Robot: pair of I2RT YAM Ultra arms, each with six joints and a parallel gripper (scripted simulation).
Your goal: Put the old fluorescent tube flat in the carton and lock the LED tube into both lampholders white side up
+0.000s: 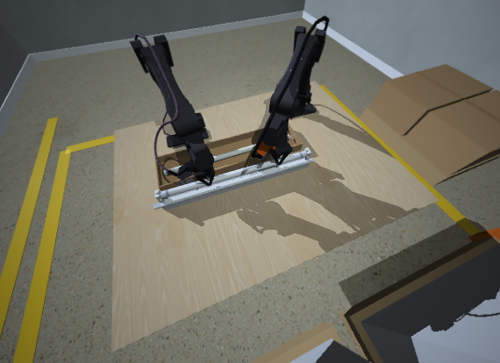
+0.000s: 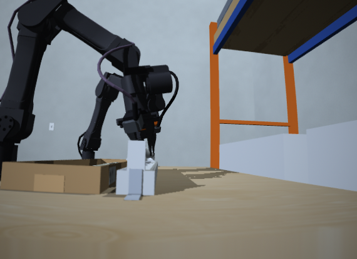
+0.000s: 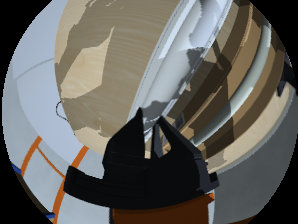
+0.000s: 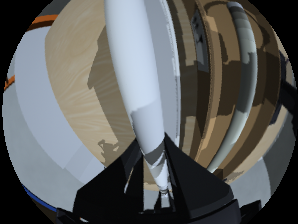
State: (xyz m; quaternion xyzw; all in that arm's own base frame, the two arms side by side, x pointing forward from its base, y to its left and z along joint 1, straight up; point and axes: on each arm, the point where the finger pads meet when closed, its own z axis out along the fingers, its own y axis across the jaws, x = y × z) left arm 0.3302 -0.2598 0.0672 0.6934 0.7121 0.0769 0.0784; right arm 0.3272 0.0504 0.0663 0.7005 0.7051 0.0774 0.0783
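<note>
Right now my right hand is 120 mm to the right of the white fixture and 10 mm above it. Also, from my right hand: brown carton 140 mm behind, 120 mm to the left, 40 mm below; LED tube 120 mm to the left; old fluorescent tube 140 mm behind, 120 mm to the left, 50 mm below.
</note>
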